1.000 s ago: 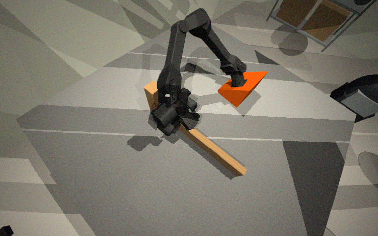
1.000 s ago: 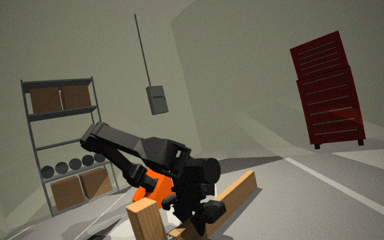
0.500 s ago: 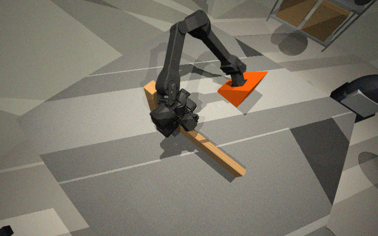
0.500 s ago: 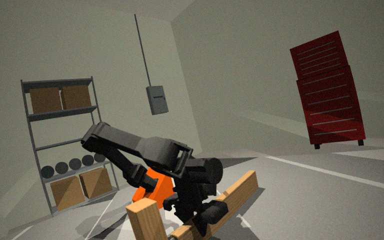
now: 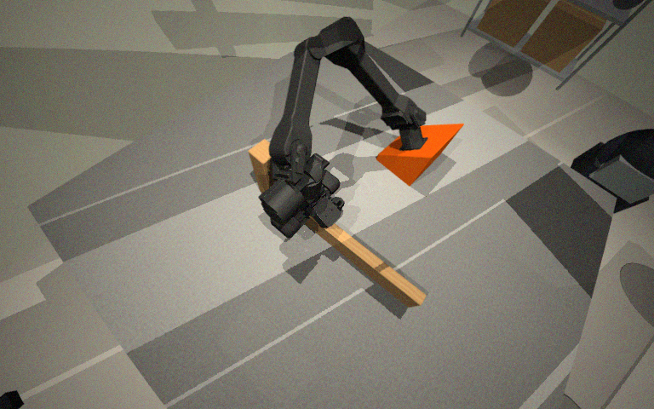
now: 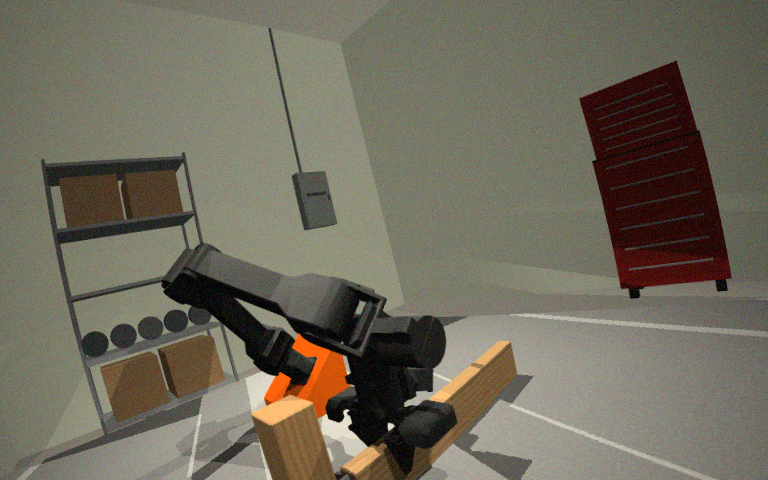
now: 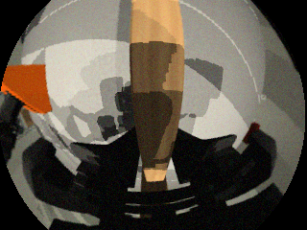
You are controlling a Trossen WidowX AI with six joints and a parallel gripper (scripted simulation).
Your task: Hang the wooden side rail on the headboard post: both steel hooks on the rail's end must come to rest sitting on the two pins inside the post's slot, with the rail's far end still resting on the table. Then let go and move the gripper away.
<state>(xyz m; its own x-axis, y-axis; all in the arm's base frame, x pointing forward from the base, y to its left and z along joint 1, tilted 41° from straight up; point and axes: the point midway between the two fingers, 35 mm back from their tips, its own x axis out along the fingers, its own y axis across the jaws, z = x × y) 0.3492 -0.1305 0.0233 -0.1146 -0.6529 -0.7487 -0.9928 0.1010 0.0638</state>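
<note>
My gripper tip is 1 cm past the wooden headboard post, 13 cm to the left of it and 6 cm below it.
</note>
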